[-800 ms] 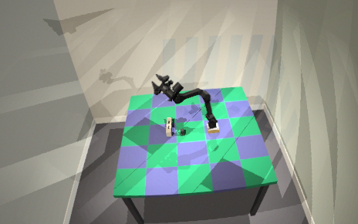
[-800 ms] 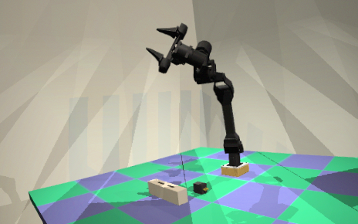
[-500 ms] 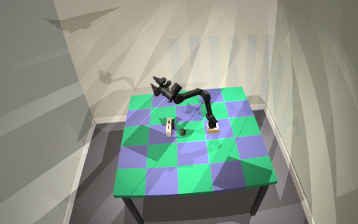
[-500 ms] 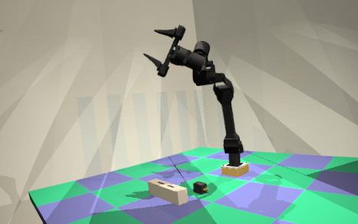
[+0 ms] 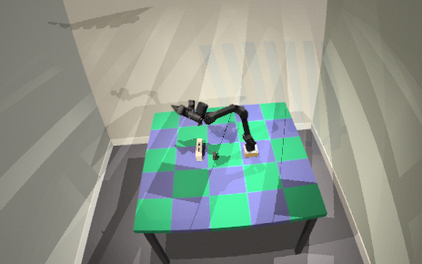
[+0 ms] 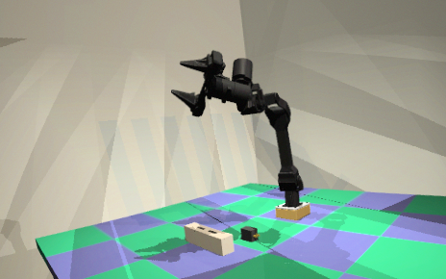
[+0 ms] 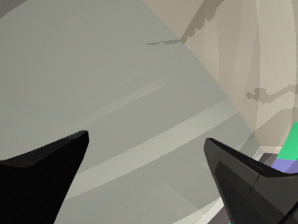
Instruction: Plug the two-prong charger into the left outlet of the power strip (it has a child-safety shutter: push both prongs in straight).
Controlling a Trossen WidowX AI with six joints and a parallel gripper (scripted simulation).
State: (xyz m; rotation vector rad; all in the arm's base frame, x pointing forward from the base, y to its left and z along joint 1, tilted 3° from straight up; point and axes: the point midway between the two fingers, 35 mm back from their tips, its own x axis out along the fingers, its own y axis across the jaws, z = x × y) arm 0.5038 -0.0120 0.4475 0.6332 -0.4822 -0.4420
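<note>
Right now the black two-prong charger is 500 mm below my gripper tip, 230 mm behind it and 40 mm to the left of it.
</note>
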